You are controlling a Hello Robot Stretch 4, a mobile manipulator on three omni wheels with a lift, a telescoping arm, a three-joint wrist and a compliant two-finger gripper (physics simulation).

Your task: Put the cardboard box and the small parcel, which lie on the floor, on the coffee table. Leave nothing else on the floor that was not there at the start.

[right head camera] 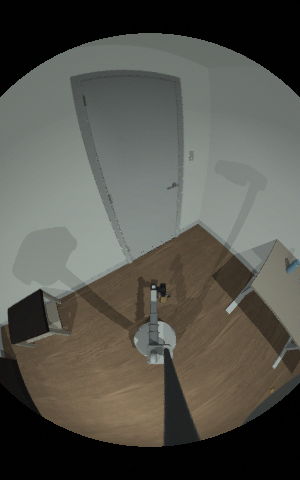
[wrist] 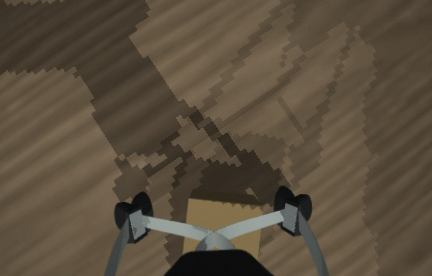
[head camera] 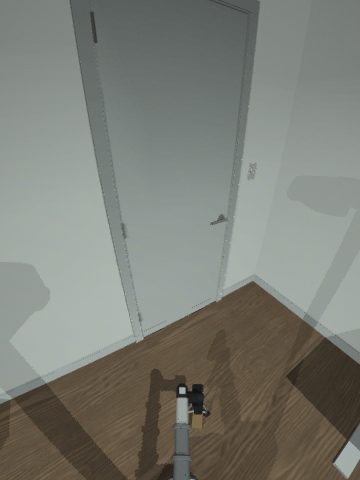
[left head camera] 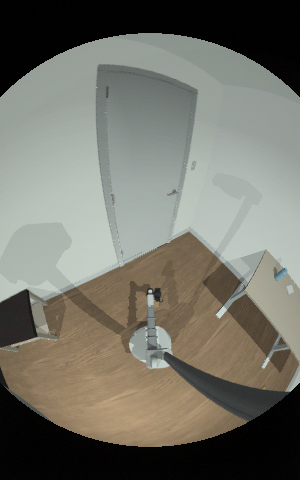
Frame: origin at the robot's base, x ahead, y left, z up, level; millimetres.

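Seen in the pictures: gripper, between the fingertips: (wrist: pixel 213 205) (left head camera: pixel 155 301).
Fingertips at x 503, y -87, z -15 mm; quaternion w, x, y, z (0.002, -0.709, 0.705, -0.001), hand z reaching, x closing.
Pixels of each thing's top centre, then the offset from my fingertips to it. "spot": a spot on its surface instead. Level surfaces: height alone.
- tan cardboard-coloured box, centre of its top: (wrist: pixel 220 257) (head camera: pixel 197 419) (right head camera: pixel 163 298) 34 mm back, 4 mm right, 37 mm up
- furniture, a spot on its surface: (left head camera: pixel 17 320) spot: 562 mm back, 1485 mm left, 437 mm up
- beige table, height of its surface: 707 mm up
- blue cylinder, centre of its top: (right head camera: pixel 298 260) (left head camera: pixel 285 269) 172 mm back, 1218 mm right, 872 mm up
A tan cardboard-coloured box (head camera: pixel 197 421) (right head camera: pixel 163 300) (wrist: pixel 225 211) lies below my gripper; I cannot tell whether it is the cardboard box or the small parcel. My gripper (head camera: pixel 199 413) (wrist: pixel 213 205) is open. In the wrist view its fingertips stand apart on either side of the box's far part, above it, and the fingers and gripper body hide the near part. A tiny orange-tan thing (right head camera: pixel 272 390) lies on the floor at the lower right of the right head view, too small to identify. Which table is the coffee table is unclear.
A dark-topped low piece of furniture (left head camera: pixel 17 320) (right head camera: pixel 30 317) stands at the left. A beige table (left head camera: pixel 272 305) (right head camera: pixel 280 295) with white legs stands at the right, bearing a blue cylinder (left head camera: pixel 281 274). A grey door (head camera: pixel 170 150) and walls stand ahead.
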